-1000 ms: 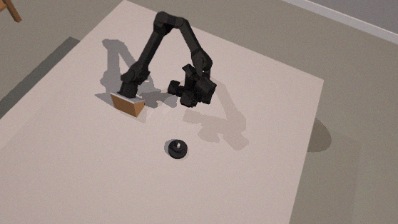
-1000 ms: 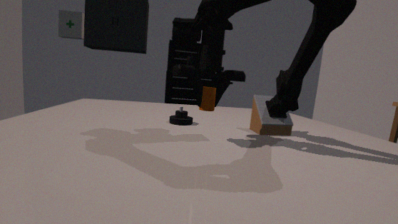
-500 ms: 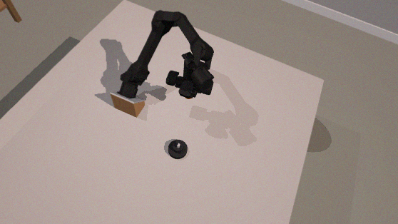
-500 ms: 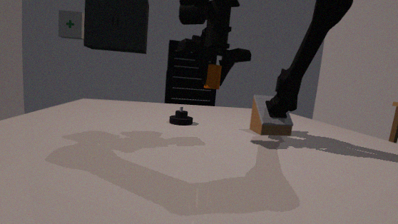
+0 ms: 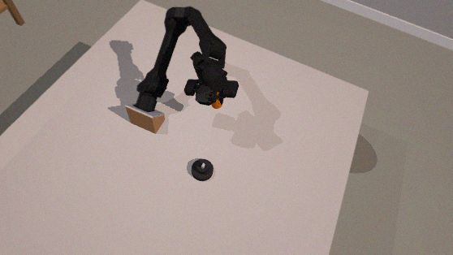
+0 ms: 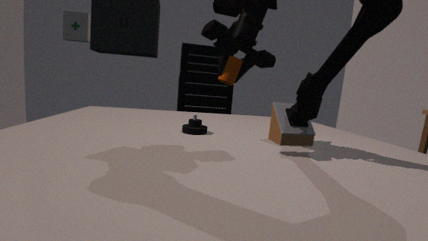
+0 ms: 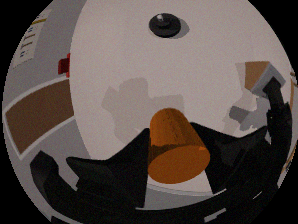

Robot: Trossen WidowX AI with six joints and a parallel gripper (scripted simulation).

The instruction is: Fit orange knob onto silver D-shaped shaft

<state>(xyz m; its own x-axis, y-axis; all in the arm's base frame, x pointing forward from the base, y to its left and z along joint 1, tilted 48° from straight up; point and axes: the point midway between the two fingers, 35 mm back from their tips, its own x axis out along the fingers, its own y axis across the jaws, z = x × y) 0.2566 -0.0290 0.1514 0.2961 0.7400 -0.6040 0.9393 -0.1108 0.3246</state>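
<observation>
Now: gripper tip 30 mm below the orange knob and 10 mm past it. From my gripper tip the other things lie so: black round pedestal 200 mm to the right, 150 mm below, 50 mm ahead.
</observation>
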